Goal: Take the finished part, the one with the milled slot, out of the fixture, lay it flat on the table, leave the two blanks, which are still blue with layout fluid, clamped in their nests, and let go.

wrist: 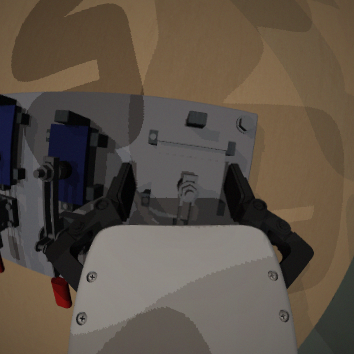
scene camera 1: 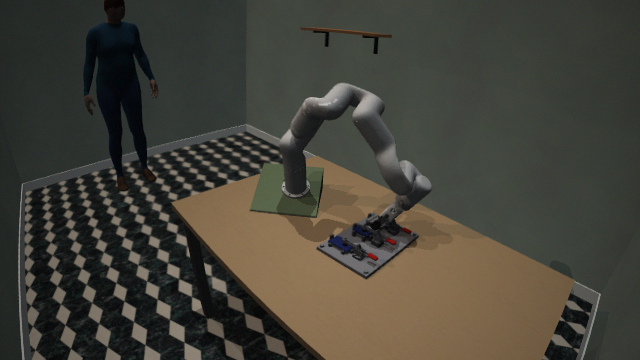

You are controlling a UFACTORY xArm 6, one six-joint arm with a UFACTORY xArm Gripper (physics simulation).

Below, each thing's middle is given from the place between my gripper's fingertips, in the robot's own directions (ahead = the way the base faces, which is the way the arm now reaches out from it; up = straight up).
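Labels:
The finished part (wrist: 180, 149) has my gripper 1 cm to the right of it, and going by their middles, of the things named here it is the nearest to my gripper. As for the grey fixture plate (scene camera 1: 386, 252), I find it 6 cm ahead of my gripper, 9 cm to the right of it and 2 cm below it.

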